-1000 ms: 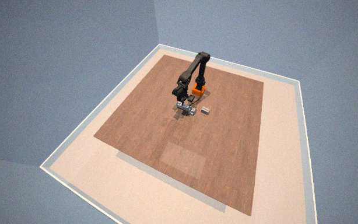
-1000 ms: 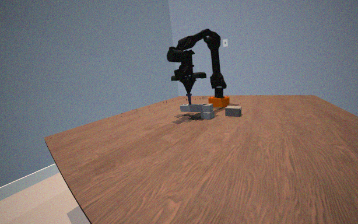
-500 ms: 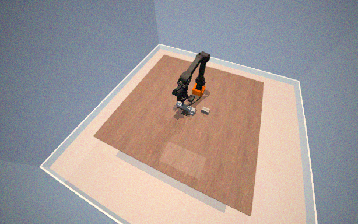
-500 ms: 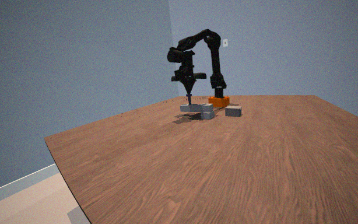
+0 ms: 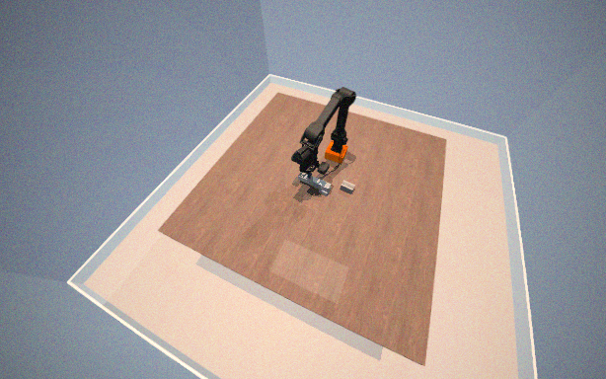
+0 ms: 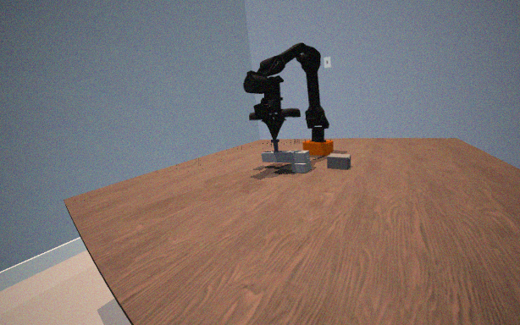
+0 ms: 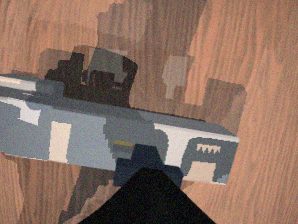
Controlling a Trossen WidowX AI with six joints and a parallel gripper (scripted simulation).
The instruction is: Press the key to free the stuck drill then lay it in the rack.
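Right now my gripper tip is 3 cm above the dark blue key. Round my gripper tip: grey rack (5 cm behind, 21 cm to the left, 9 cm below); then housing (4 cm to the left, 7 cm below); then yellowish drill (7 cm to the left, 6 cm below).
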